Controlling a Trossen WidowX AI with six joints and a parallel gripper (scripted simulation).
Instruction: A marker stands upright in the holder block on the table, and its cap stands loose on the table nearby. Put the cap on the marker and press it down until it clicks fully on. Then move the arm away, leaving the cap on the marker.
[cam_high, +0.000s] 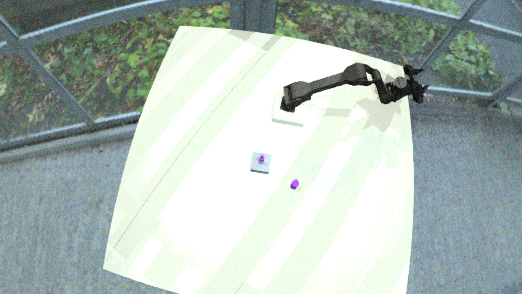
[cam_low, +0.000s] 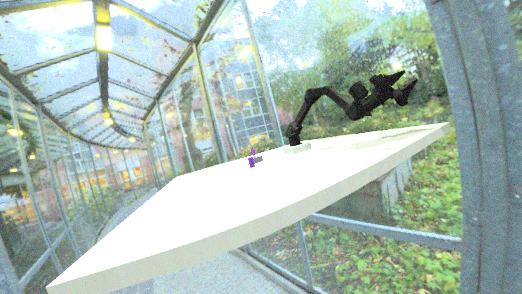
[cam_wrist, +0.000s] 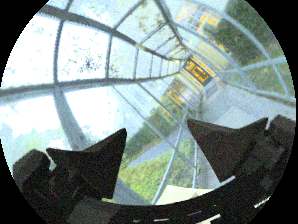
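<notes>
Right now the purple cap is 57 cm ahead of my gripper tip, 53 cm to the right of it and 20 cm below it. Round my gripper tip: holder block (67 cm to the right, 51 cm ahead, 21 cm below).
</notes>
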